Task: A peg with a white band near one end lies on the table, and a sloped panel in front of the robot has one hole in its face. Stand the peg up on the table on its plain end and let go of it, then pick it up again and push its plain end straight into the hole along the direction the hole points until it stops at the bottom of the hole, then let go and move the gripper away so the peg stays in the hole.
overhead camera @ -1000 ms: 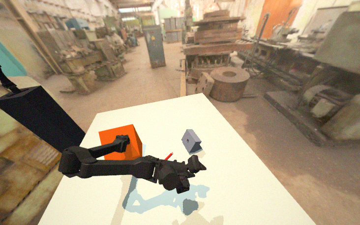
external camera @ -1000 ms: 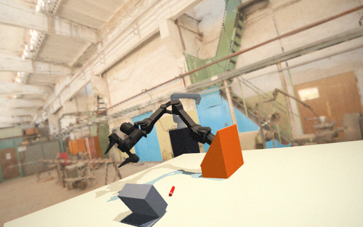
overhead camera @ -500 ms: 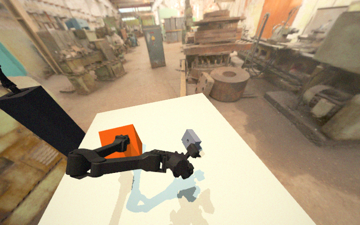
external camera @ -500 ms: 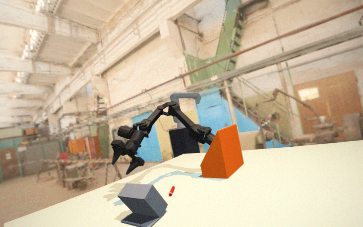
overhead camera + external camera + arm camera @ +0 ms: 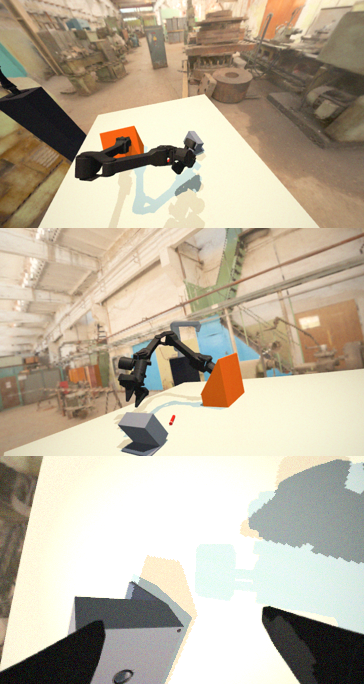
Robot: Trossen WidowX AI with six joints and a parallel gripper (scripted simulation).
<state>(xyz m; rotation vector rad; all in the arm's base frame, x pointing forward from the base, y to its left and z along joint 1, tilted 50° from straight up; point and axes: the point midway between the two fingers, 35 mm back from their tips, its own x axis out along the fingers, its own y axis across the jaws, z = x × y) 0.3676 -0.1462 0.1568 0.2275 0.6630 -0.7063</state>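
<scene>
Right now the red peg is 11 cm behind my gripper tip, 10 cm to the left of it and 11 cm below it. From my gripper tip the other things lie so: sloped panel 6 cm ahead, 14 cm to the left, 6 cm below.
</scene>
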